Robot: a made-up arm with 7 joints. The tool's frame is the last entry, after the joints. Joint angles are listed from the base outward. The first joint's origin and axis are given. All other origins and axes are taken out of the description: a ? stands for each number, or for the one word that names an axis. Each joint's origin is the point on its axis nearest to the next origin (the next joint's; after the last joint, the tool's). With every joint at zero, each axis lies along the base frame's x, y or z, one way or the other. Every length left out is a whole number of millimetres.
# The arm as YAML. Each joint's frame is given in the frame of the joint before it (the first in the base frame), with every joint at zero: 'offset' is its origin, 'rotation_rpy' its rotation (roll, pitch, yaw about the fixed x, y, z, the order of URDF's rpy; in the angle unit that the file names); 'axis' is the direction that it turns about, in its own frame. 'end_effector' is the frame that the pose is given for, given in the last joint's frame.
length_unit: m
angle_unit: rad
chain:
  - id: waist
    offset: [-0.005, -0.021, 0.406]
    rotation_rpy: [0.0, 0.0, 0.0]
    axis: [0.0, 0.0, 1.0]
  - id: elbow
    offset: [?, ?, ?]
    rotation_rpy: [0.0, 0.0, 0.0]
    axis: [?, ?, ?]
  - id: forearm
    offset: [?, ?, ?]
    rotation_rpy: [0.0, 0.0, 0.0]
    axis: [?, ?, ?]
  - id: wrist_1
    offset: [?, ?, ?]
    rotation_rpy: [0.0, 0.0, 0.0]
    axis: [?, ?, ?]
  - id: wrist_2
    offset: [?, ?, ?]
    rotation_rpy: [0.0, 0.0, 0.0]
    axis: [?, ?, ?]
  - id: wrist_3
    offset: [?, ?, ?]
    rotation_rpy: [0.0, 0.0, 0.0]
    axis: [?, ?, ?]
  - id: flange
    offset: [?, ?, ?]
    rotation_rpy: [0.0, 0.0, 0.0]
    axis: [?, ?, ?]
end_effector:
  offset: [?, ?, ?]
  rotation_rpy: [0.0, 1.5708, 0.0]
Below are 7 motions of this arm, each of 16 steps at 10 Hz.
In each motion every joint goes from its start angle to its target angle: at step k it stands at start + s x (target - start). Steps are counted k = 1, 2, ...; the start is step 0. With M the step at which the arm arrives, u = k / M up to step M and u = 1 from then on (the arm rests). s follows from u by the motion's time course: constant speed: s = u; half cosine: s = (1 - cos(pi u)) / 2; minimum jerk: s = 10 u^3 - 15 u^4 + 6 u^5.
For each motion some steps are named. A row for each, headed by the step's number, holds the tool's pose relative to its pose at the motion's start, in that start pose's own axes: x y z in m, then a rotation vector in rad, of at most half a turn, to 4 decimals.
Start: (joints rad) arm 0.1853 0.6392 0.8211 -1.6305 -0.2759 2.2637 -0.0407
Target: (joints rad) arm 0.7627 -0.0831 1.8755 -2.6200 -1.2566 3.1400 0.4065
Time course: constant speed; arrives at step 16
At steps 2, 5, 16:
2: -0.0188 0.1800 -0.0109 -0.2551 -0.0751 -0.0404
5: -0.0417 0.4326 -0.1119 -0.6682 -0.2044 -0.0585
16: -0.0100 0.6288 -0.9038 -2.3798 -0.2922 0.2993

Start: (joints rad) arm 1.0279 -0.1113 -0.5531 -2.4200 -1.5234 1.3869 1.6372
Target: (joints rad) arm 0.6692 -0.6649 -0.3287 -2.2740 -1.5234 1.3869 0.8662
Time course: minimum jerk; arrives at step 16
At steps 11, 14, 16:
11: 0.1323 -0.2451 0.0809 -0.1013 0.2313 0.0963
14: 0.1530 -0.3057 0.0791 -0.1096 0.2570 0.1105
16: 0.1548 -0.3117 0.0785 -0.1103 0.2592 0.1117

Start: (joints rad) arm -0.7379 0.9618 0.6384 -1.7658 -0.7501 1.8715 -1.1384
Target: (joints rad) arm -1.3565 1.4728 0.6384 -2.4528 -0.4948 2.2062 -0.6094
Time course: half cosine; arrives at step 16
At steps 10, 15, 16:
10: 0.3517 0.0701 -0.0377 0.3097 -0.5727 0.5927
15: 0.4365 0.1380 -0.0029 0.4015 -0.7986 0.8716
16: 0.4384 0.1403 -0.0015 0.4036 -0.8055 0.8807

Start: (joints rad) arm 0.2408 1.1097 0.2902 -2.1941 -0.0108 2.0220 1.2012
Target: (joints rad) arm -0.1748 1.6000 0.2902 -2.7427 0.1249 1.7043 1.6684
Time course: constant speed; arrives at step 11
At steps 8, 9, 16:
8: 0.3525 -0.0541 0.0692 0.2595 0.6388 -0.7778
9: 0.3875 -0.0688 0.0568 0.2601 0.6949 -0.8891
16: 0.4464 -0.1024 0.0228 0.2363 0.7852 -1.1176

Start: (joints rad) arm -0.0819 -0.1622 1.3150 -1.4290 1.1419 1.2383 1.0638
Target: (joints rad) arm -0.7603 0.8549 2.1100 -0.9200 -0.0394 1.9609 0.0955
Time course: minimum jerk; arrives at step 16
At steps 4, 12, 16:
4: -0.0616 -0.0199 0.0157 -0.1113 -0.0685 0.0630
12: -0.4676 -0.5701 -0.0610 -0.9221 -1.2481 0.6538
16: -0.4732 -0.6916 -0.0884 -0.9447 -1.5024 0.6996

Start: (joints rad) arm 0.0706 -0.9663 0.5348 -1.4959 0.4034 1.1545 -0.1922
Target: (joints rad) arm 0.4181 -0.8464 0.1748 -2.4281 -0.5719 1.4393 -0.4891
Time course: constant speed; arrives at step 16
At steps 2, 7, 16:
2: 0.0233 -0.0512 0.0071 0.0481 0.0732 -0.0406
7: 0.1048 -0.1617 0.0143 0.0848 0.3069 -0.1440
16: 0.3081 -0.2722 -0.0144 -0.1865 0.8138 -0.2905

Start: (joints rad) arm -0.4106 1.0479 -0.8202 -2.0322 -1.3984 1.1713 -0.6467
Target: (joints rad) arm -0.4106 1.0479 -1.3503 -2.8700 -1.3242 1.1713 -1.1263
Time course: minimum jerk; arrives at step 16
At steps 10, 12, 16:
10: 0.1965 0.1688 0.1546 -0.9588 0.2088 0.3581
12: 0.2298 0.2274 0.1672 -1.1902 0.2109 0.4615
16: 0.2457 0.2645 0.1703 -1.3299 0.2024 0.5253

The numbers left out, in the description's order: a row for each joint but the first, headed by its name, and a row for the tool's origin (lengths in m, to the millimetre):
elbow: xyz 0.01 0.002 0.0, axis 0.0 1.0 0.0
forearm: xyz 0.018 0.0 0.461, axis 0.0 0.0 1.0
wrist_1: xyz 0.127 0.0 0.0, axis 0.0 -1.0 0.0
wrist_2: xyz -0.096 0.0 0.313, axis 0.0 0.0 1.0
wrist_3: xyz -0.028 -0.004 0.0, axis 0.0 -1.0 0.0
flange: xyz 0.119 0.0 -0.011, axis 0.0 0.0 -1.0
tool: xyz -0.005 0.018 0.0

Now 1 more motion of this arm.
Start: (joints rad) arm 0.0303 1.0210 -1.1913 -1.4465 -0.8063 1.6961 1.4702
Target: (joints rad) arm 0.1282 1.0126 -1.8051 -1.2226 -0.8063 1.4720 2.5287
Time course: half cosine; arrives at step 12
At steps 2, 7, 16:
2: 0.0089 -0.0073 0.0217 0.1103 -0.0093 -0.0284
7: 0.0667 -0.1139 0.1927 1.0370 -0.1566 -0.2372
16: 0.0853 -0.2203 0.2823 1.6404 -0.3251 -0.3428

